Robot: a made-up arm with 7 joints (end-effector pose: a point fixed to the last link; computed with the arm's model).
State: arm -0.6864 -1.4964 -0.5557 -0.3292 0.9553 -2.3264 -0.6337
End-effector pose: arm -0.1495 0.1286 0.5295 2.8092 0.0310 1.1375
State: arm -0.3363 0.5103 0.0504 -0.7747 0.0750 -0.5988 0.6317
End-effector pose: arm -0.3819 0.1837 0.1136 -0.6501 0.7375 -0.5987
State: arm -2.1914 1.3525 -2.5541 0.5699 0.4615 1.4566 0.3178
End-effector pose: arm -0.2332 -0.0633 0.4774 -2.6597 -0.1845 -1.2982
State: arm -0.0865 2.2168 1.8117 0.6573 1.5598 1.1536 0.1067
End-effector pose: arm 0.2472 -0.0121 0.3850 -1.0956 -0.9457 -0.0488
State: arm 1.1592 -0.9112 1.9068 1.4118 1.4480 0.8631 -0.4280
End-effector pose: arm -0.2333 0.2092 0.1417 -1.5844 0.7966 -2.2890
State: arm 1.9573 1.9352 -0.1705 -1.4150 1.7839 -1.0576 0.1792
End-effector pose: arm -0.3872 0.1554 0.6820 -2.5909 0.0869 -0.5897
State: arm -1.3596 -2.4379 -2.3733 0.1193 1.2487 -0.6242 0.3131
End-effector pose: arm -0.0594 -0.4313 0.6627 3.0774 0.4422 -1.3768
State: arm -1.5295 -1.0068 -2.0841 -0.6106 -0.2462 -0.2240 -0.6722
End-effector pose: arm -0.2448 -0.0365 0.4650 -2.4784 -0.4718 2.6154
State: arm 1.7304 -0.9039 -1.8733 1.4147 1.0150 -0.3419 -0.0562
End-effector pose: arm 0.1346 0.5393 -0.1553 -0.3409 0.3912 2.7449
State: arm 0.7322 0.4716 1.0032 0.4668 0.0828 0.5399 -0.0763
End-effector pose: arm 0.0005 0.0825 -0.0367 -0.4665 -0.3914 0.5283
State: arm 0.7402 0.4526 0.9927 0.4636 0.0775 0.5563 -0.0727
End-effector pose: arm 0.0007 0.0843 -0.0422 -0.4593 -0.3763 0.5545
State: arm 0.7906 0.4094 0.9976 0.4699 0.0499 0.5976 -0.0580
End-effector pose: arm 0.0064 0.0893 -0.0503 -0.4693 -0.3560 0.6570
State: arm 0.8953 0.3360 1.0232 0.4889 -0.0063 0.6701 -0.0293
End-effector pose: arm 0.0196 0.0990 -0.0608 -0.5004 -0.3282 0.8520
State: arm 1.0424 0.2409 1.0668 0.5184 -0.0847 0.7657 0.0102
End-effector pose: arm 0.0399 0.1150 -0.0721 -0.5461 -0.2939 1.1094
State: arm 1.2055 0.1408 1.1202 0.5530 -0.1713 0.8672 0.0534
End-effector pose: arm 0.0638 0.1391 -0.0813 -0.5957 -0.2595 1.3778
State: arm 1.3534 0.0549 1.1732 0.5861 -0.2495 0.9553 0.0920
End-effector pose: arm 0.0847 0.1687 -0.0869 -0.6400 -0.2338 1.6074
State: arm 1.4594 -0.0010 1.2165 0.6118 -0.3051 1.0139 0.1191
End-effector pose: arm 0.0977 0.1956 -0.0887 -0.6740 -0.2228 1.7636
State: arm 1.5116 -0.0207 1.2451 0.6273 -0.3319 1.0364 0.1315
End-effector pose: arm 0.1029 0.2111 -0.0873 -0.6972 -0.2260 1.8346
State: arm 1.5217 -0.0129 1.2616 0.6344 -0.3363 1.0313 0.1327
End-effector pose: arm 0.1037 0.2152 -0.0839 -0.7124 -0.2386 1.8417
